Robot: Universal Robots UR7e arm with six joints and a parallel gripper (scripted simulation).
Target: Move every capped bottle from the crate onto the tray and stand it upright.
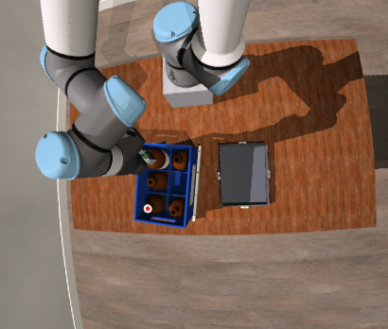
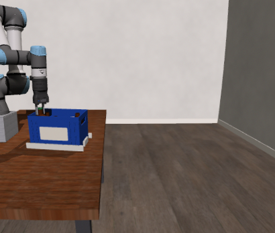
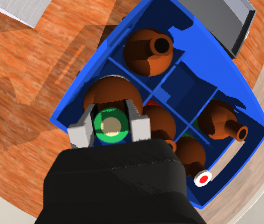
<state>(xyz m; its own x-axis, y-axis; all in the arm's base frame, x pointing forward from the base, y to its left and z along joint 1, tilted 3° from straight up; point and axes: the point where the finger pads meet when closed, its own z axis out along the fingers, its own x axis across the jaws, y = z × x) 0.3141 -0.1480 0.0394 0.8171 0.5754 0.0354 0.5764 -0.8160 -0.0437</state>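
Now: hand 60 mm above the green-capped bottle. The rest, counted from my hand: brown bottle 190 mm ahead, 60 mm to the left, 100 mm below; then blue crate 90 mm ahead, 30 mm to the left, 110 mm below; then red-capped bottle 170 mm ahead, 30 mm to the right, 100 mm below.
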